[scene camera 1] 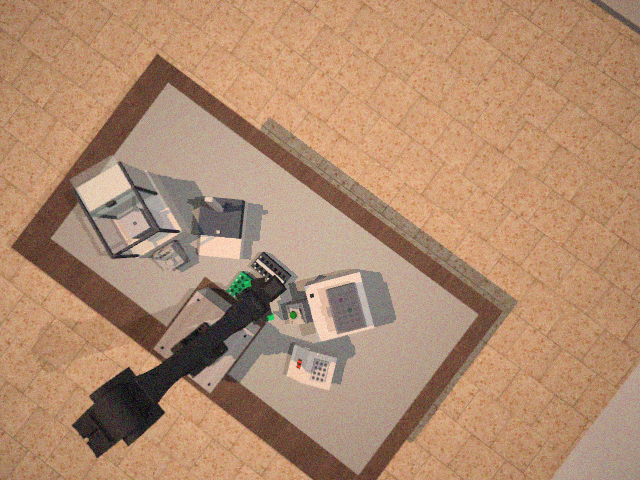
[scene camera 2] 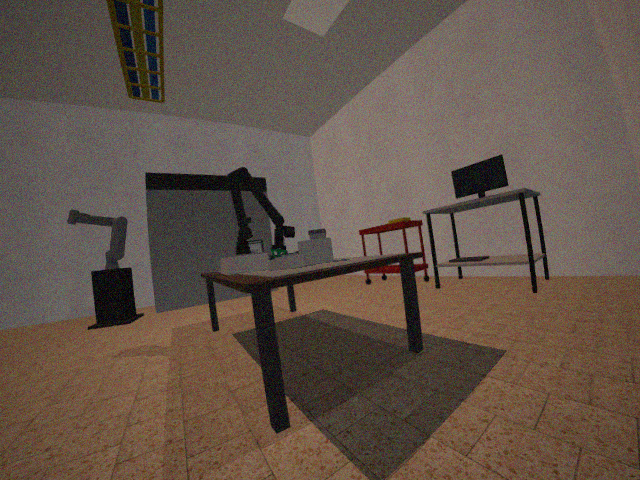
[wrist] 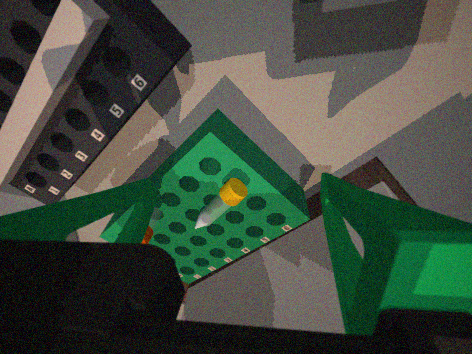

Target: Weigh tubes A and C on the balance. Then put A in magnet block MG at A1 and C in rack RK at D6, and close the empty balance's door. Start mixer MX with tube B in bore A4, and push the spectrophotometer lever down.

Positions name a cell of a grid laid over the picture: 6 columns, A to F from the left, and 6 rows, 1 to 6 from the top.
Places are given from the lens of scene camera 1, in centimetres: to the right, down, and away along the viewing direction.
glass-box balance (scene camera 1: B3): -59, -8, 107
white mixer (scene camera 1: D4): 6, 19, 101
spectrophotometer (scene camera 1: C3): -33, -6, 114
The marked spots on the white mixer and the spectrophotometer are 47 cm apart.
